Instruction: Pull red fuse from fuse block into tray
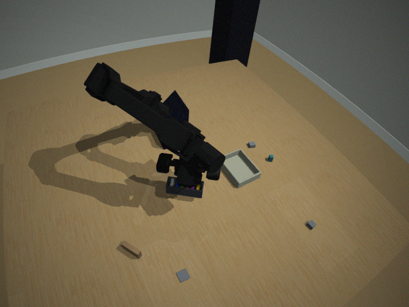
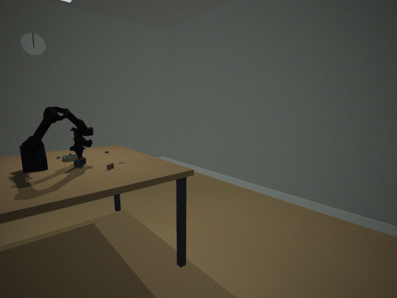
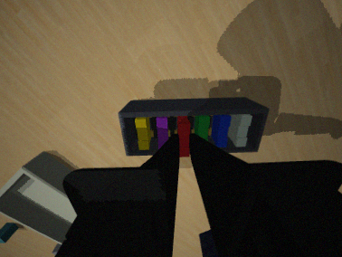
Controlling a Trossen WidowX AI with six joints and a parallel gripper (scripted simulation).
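Right now my gripper tip is 21 cm to the right of the grey tray and 4 cm above it. Also, from my gripper tip: wooden block 12 cm ahead, 24 cm to the right, 3 cm below; then grey tile 25 cm ahead, 14 cm to the right, 5 cm below; then red fuse 1 cm below.
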